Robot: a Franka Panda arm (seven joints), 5 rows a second.
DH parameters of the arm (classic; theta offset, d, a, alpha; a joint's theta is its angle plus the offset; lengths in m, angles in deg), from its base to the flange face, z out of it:
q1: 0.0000 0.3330 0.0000 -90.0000
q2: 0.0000 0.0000 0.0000 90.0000
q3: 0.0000 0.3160 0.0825 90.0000
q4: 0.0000 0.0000 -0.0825 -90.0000
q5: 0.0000 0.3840 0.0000 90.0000
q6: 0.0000 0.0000 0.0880 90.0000
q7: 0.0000 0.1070 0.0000 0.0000
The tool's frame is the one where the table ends.
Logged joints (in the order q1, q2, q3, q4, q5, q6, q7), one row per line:
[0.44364, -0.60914, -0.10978, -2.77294, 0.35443, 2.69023, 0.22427]
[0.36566, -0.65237, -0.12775, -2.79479, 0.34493, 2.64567, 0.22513]
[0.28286, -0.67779, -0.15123, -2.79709, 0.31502, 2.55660, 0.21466]
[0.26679, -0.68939, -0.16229, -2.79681, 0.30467, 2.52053, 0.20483]
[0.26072, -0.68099, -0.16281, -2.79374, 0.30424, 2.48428, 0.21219]
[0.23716, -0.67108, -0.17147, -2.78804, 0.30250, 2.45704, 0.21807]
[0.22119, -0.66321, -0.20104, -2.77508, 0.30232, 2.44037, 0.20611]
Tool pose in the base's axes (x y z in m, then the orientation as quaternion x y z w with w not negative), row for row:
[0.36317, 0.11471, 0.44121, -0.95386, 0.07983, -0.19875, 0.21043]
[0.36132, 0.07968, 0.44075, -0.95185, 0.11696, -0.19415, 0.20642]
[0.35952, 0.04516, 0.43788, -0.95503, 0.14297, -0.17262, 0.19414]
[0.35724, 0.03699, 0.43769, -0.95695, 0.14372, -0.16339, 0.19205]
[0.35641, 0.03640, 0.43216, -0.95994, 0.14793, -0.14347, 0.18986]
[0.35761, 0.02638, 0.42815, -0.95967, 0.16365, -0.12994, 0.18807]
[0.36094, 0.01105, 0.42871, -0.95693, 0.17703, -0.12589, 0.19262]
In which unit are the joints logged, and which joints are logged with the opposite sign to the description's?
The joints are logged in radians. Opposite sign: none.
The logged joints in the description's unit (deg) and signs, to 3 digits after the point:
[25.419, -34.901, -6.290, -158.878, 20.307, 154.139, 12.850]
[20.951, -37.378, -7.320, -160.130, 19.763, 151.586, 12.899]
[16.207, -38.835, -8.665, -160.261, 18.049, 146.482, 12.299]
[15.286, -39.499, -9.299, -160.245, 17.456, 144.416, 11.736]
[14.938, -39.018, -9.328, -160.070, 17.432, 142.339, 12.158]
[13.588, -38.450, -9.825, -159.743, 17.332, 140.778, 12.494]
[12.673, -37.999, -11.519, -159.000, 17.322, 139.823, 11.809]

